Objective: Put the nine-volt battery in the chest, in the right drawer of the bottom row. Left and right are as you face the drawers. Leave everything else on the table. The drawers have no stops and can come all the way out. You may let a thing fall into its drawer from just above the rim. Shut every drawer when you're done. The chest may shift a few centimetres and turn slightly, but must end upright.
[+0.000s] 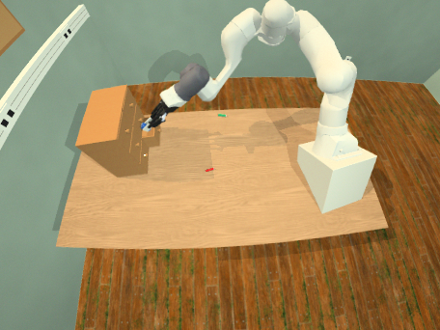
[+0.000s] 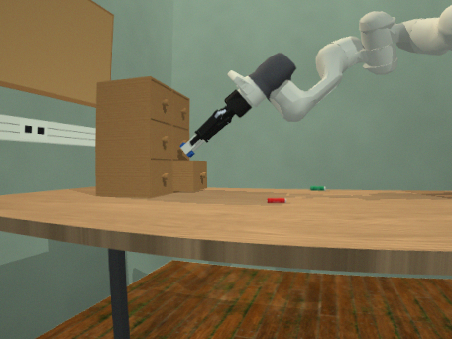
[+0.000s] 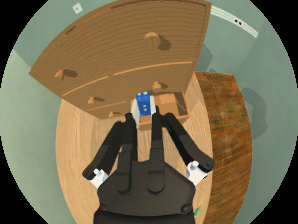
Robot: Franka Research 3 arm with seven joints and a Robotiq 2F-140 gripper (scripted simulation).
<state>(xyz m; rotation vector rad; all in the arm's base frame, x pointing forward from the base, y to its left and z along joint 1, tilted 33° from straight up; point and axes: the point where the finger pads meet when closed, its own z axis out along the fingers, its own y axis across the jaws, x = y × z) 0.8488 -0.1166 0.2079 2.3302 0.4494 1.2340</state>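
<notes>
Now: the nine-volt battery 30 mm ahead of my hand and 10 mm below it. The rest, counted from my hand: red cylinder (290 mm behind, 200 mm to the left, 150 mm below); green cylinder (380 mm behind, 150 mm to the right, 150 mm below).
</notes>
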